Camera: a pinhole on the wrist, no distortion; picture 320 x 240 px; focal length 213.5 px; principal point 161.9 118.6 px. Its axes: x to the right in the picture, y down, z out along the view. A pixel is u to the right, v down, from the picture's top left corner.
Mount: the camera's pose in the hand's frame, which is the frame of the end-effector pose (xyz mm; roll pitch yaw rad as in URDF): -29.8 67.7 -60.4 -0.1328 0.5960 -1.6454
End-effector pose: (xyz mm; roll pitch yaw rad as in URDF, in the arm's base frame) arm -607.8 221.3 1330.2 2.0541 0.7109 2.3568
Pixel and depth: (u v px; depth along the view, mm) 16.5 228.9 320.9
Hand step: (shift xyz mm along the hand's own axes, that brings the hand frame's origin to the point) 177.5 66.9 307.3
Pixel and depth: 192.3 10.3 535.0
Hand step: -255.8 -297.4 365.4
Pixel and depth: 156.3 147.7 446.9
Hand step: 71.9 -175.0 306.1
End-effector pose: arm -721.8 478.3 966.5 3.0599 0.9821 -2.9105
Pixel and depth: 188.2 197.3 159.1
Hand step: 41.7 -38.3 52.7
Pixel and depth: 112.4 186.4 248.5
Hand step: 74.7 -25.1 167.1
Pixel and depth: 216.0 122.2 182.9
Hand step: -13.0 -73.8 63.3
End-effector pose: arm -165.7 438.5 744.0 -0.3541 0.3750 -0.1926
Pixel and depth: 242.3 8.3 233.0
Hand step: -133.8 -136.3 94.7
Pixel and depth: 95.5 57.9 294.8
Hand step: -80.8 -23.1 242.1
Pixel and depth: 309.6 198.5 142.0
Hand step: 29.8 -93.5 -4.9
